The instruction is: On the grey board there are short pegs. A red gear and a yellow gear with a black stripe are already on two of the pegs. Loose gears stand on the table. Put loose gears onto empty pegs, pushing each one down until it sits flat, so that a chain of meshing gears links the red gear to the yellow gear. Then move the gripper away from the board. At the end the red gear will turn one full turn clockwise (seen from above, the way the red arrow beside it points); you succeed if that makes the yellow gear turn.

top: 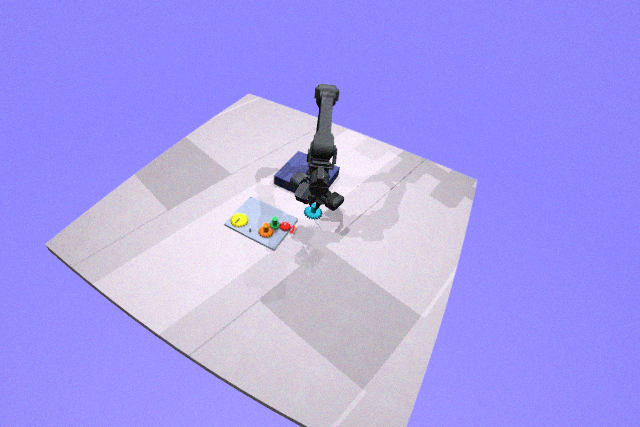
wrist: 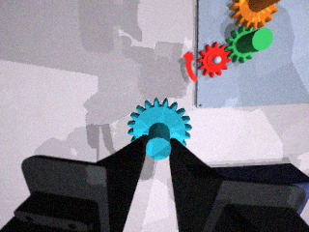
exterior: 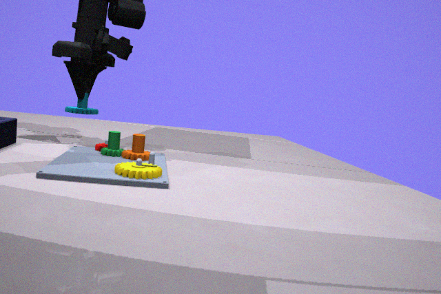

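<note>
The orange gear is 130 mm to the right of my gripper tip, 110 mm ahead of it and 70 mm below it. Also, from my gripper tip: red arrow (80 mm below, 50 mm to the right, 50 mm ahead); then teal gear (10 mm below); then red gear (80 mm to the right, 80 mm below, 50 mm ahead).
</note>
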